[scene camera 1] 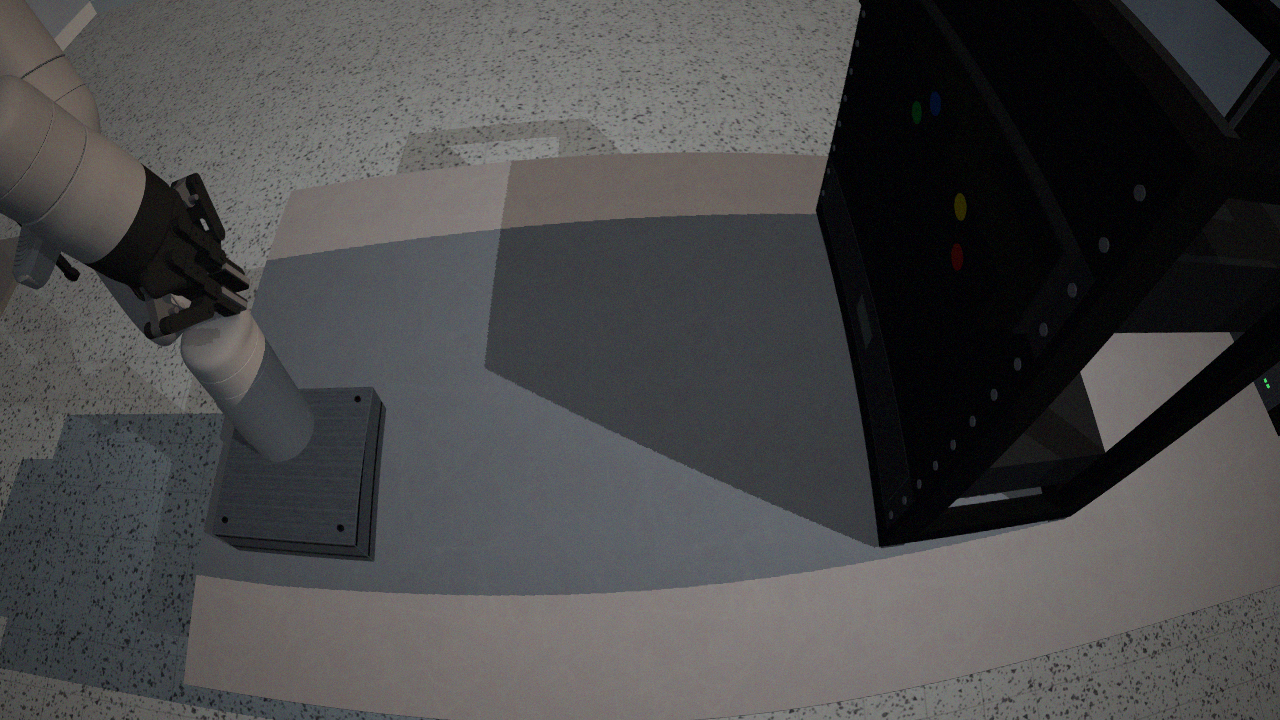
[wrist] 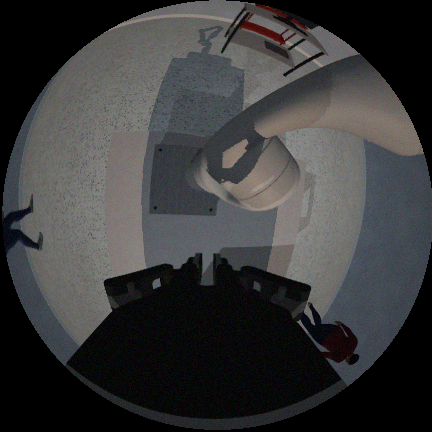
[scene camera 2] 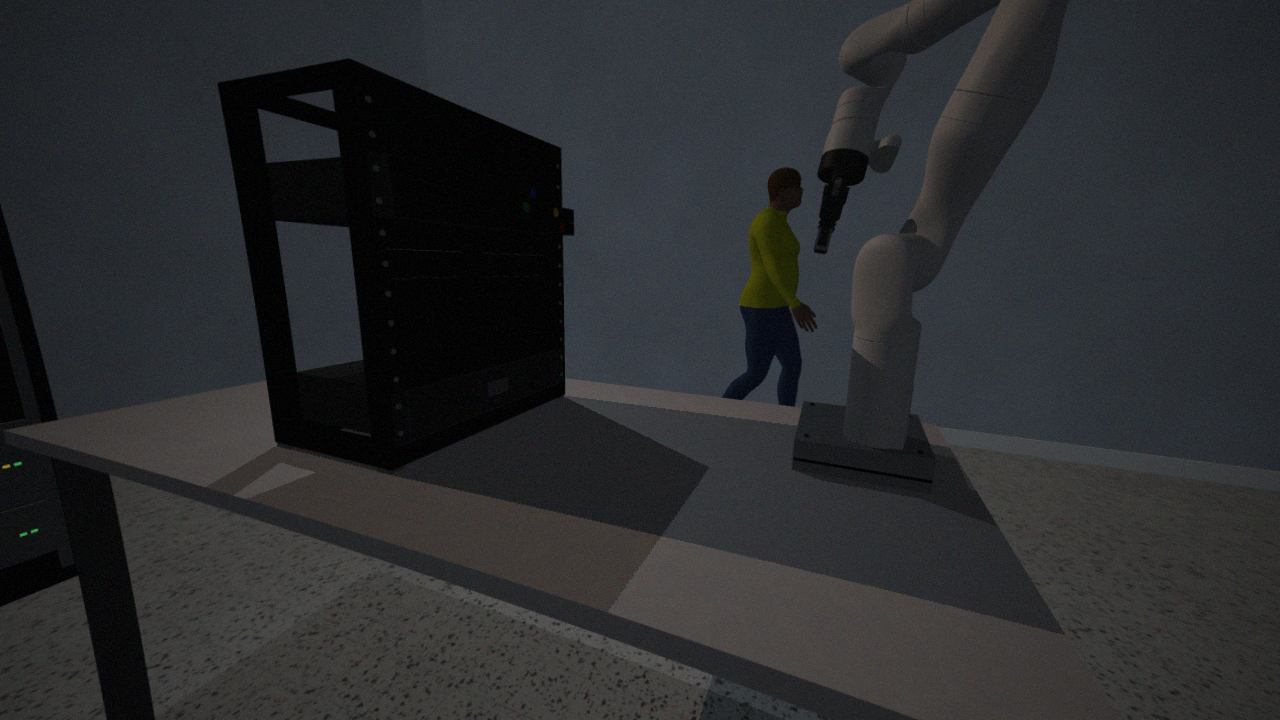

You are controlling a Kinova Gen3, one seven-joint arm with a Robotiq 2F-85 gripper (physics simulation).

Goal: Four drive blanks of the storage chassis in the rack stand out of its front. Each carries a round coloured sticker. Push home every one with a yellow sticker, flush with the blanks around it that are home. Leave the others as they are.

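Note:
The black rack (scene camera 1: 1029, 394) (scene camera 2: 362, 268) holds a very dark storage chassis. Its front carries a green sticker (scene camera 1: 916, 112) (scene camera 2: 526, 206), a blue sticker (scene camera 1: 935, 103) (scene camera 2: 533, 193), a yellow sticker (scene camera 1: 960, 206) (scene camera 2: 555, 213) and a red sticker (scene camera 1: 956, 257) (scene camera 2: 562, 227). The outlines of the blanks are lost in the dark; how far each stands out cannot be told. A small dark block (scene camera 2: 569, 222) shows past the rack's far edge in scene camera 2. My gripper (scene camera 1: 241, 291) (scene camera 2: 821, 243) (wrist: 207, 261) is shut to a narrow gap, empty, high near the arm's base and well away from the rack.
The arm's square base plate (scene camera 1: 295, 510) (scene camera 2: 819, 438) (wrist: 182, 200) is on the table (scene camera 1: 537, 644) (scene camera 2: 805, 608), across from the rack. A person in a yellow top (scene camera 2: 771, 259) is beyond the table. A person in a red top (wrist: 341, 343) shows in the wrist view.

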